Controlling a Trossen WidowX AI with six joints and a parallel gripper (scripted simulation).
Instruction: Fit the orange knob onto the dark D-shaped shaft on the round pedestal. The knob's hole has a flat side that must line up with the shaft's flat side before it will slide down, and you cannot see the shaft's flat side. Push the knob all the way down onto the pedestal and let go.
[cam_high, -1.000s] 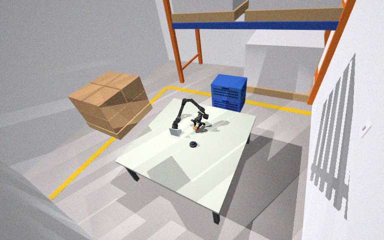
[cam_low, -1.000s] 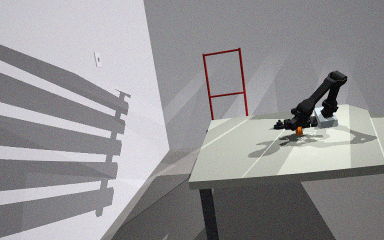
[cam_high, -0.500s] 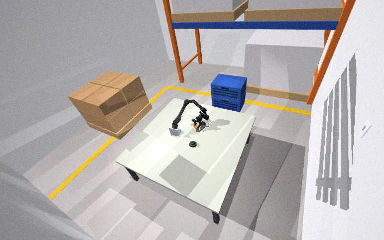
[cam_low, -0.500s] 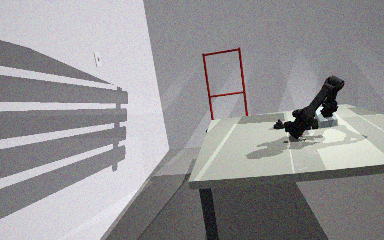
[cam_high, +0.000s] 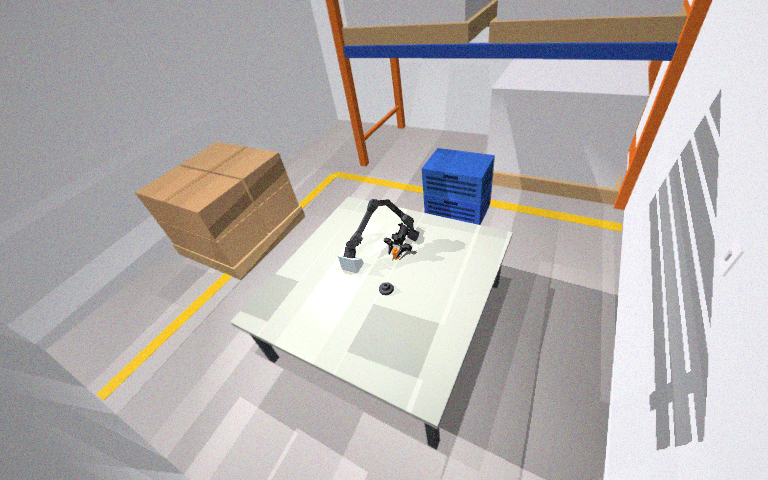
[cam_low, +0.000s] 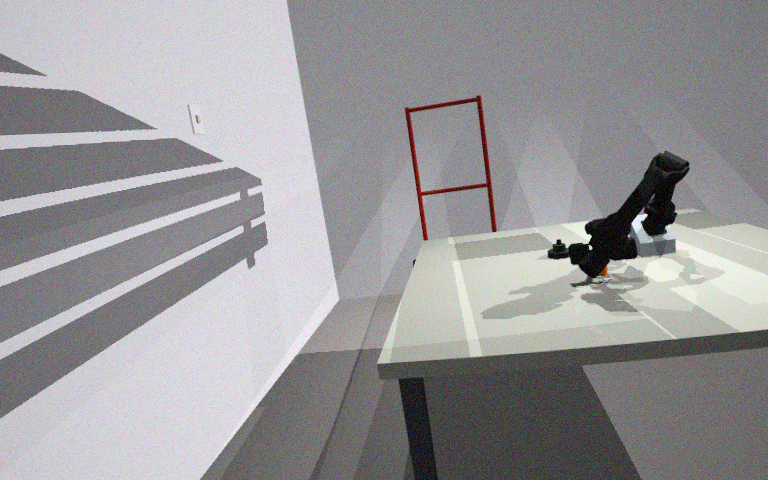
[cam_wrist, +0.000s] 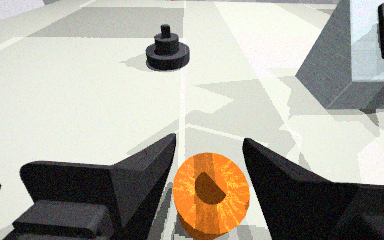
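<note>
Right now my gripper tip is 40 mm to the right of the orange knob, 20 mm above it and 10 mm short of it. The rest, counted from my gripper tip: round pedestal (230 mm to the right, 40 mm ahead, 10 mm below).
</note>
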